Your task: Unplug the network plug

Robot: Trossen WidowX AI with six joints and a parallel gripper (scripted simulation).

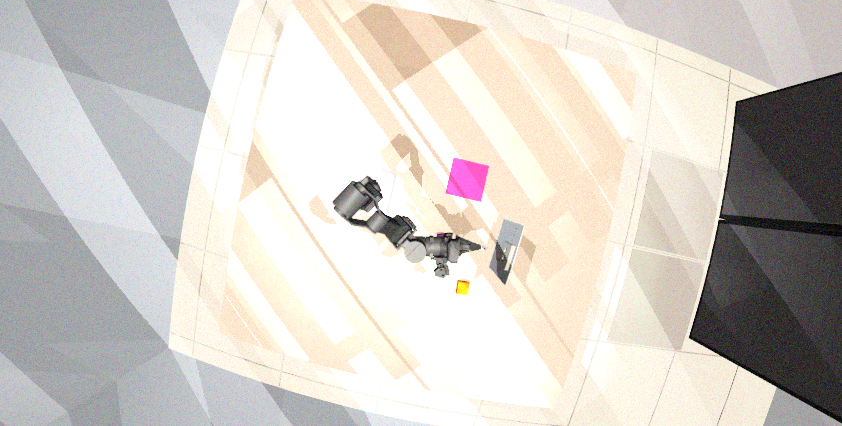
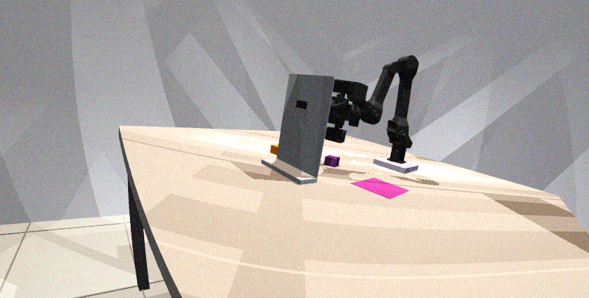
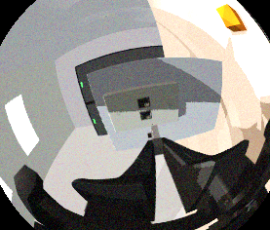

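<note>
My gripper tip is 40 mm past the magenta marked square, 190 mm to the right of it and 170 mm above it. Round my gripper tip: grey upright panel 90 mm ahead, 10 mm to the right, 60 mm below; then network plug 10 mm ahead.
</note>
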